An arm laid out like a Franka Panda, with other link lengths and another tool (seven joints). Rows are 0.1 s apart.
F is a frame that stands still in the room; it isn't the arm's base.
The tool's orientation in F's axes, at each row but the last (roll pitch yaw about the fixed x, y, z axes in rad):
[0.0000, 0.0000, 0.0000]
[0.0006, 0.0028, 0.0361]
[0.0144, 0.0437, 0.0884]
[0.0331, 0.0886, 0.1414]
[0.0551, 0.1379, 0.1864]
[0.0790, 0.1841, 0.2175]
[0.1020, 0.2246, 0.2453]
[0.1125, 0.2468, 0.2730]
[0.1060, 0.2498, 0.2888]
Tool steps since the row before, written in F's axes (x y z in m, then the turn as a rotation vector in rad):
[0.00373, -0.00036, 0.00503, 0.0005, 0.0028, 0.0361]
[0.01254, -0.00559, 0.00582, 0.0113, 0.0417, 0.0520]
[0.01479, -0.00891, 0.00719, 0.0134, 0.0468, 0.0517]
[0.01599, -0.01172, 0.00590, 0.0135, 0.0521, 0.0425]
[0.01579, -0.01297, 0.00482, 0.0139, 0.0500, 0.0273]
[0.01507, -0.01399, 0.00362, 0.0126, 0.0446, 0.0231]
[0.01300, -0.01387, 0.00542, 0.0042, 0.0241, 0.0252]
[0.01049, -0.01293, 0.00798, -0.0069, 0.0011, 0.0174]
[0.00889, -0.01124, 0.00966, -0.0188, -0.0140, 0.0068]
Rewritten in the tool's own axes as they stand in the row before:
[0.00373, -0.00036, 0.00503, 0.0005, 0.0028, 0.0361]
[0.01231, -0.00604, 0.00586, 0.0127, 0.0413, 0.0520]
[0.01362, -0.01007, 0.00794, 0.0152, 0.0462, 0.0518]
[0.01360, -0.01361, 0.00759, 0.0169, 0.0511, 0.0425]
[0.01233, -0.01529, 0.00743, 0.0190, 0.0481, 0.0276]
[0.01084, -0.01641, 0.00702, 0.0173, 0.0428, 0.0234]
[0.00780, -0.01578, 0.00900, 0.0041, 0.0250, 0.0244]
[0.00447, -0.01413, 0.01101, -0.0104, 0.0046, 0.0149]
[0.00277, -0.01210, 0.01202, -0.0230, -0.0079, 0.0020]

